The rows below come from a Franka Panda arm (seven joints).
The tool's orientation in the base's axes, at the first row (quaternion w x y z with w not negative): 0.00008, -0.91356, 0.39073, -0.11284
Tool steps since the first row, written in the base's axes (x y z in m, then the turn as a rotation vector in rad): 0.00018, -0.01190, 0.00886, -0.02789, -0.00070, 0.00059; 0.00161, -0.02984, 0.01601, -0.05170, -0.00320, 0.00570; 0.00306, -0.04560, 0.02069, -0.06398, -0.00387, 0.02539; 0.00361, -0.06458, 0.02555, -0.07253, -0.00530, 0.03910; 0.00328, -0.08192, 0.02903, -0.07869, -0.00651, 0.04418; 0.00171, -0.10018, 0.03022, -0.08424, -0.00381, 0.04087; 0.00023, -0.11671, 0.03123, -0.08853, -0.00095, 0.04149; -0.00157, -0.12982, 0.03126, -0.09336, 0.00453, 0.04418
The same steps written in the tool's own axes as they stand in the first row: 0.01044, 0.00736, -0.00755, -0.01804, 0.02034, -0.00627; 0.02568, 0.01817, -0.01264, -0.03114, 0.03863, -0.01594; 0.03887, 0.02766, -0.01552, -0.03482, 0.04612, -0.03760; 0.05379, 0.04003, -0.01847, -0.03669, 0.05201, -0.05260; 0.06666, 0.05200, -0.02040, -0.03891, 0.05680, -0.05871; 0.07889, 0.06570, -0.02028, -0.04523, 0.05918, -0.05687; 0.08991, 0.07815, -0.02011, -0.05001, 0.06020, -0.05861; 0.09808, 0.08854, -0.01936, -0.05660, 0.05960, -0.06271
